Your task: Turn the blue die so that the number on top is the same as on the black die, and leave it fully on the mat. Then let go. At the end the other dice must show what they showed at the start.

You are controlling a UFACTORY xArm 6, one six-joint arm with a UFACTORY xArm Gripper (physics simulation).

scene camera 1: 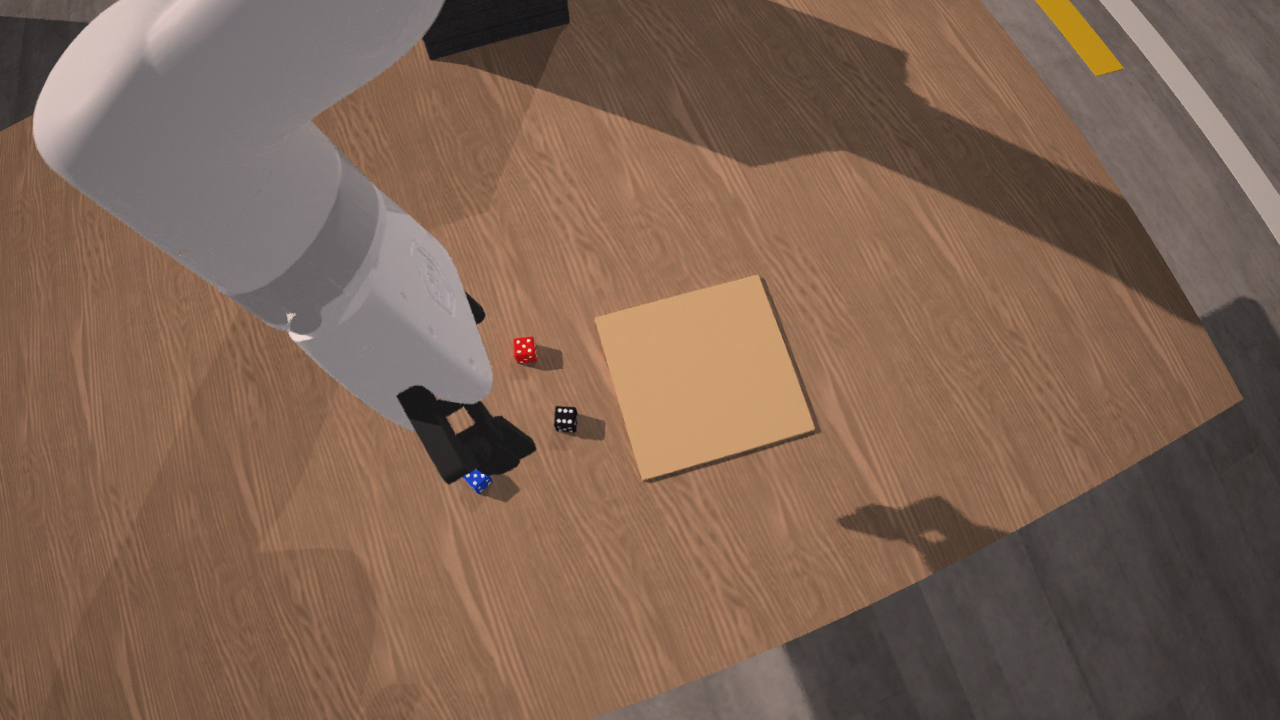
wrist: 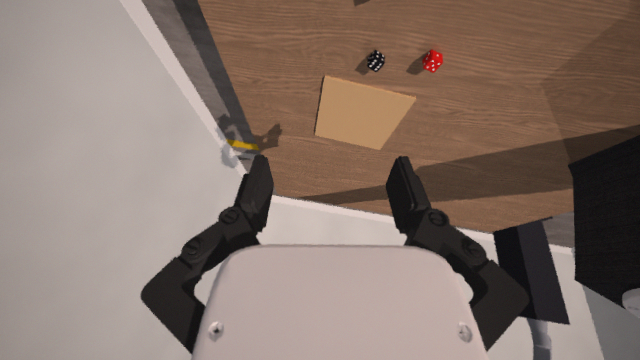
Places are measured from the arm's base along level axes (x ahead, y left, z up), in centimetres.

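Pixels of known places: gripper, between the fingertips: (scene camera 1: 486, 390) (wrist: 330, 170).
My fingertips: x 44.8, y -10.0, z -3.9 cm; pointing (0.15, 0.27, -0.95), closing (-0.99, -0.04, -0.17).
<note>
For each thing: its top centre in the pictures, then the offset to it from my fingertips. Level surfaces: height alone.
- blue die, centre of its top: (scene camera 1: 475, 475) dx -1.2, dy -4.2, dz -18.0 cm
- black die, centre of its top: (scene camera 1: 564, 416) (wrist: 375, 65) dx -3.3, dy +3.8, dz -18.0 cm
- red die, centre of its top: (scene camera 1: 523, 346) (wrist: 433, 65) dx -10.0, dy +2.6, dz -18.0 cm
- tan square mat, centre of its top: (scene camera 1: 703, 372) (wrist: 357, 120) dx -3.3, dy +15.2, dz -19.2 cm
- wooden table, height of its surface: dz -19.6 cm
The blue die (scene camera 1: 479, 483) lies on the table at the lower left, partly hidden by the gripper in the scene view; its top number cannot be read in full. It does not show in the wrist view. The black die (scene camera 1: 564, 419) (wrist: 376, 60) shows six on top and stands between the blue die and the mat. The red die (scene camera 1: 524, 350) (wrist: 432, 60) shows five on top. The tan square mat (scene camera 1: 707, 376) (wrist: 365, 112) bears no die. My gripper (scene camera 1: 501, 452) (wrist: 330, 170) is open and empty, tilted, and overlaps the blue die in the scene view.
The wooden table (scene camera 1: 939, 340) (wrist: 500, 110) carries the dice and mat. A dark block (scene camera 1: 496, 25) stands at the table's top edge in the scene view. The arm covers the upper left there. The black and red dice stand close to the mat's left side.
</note>
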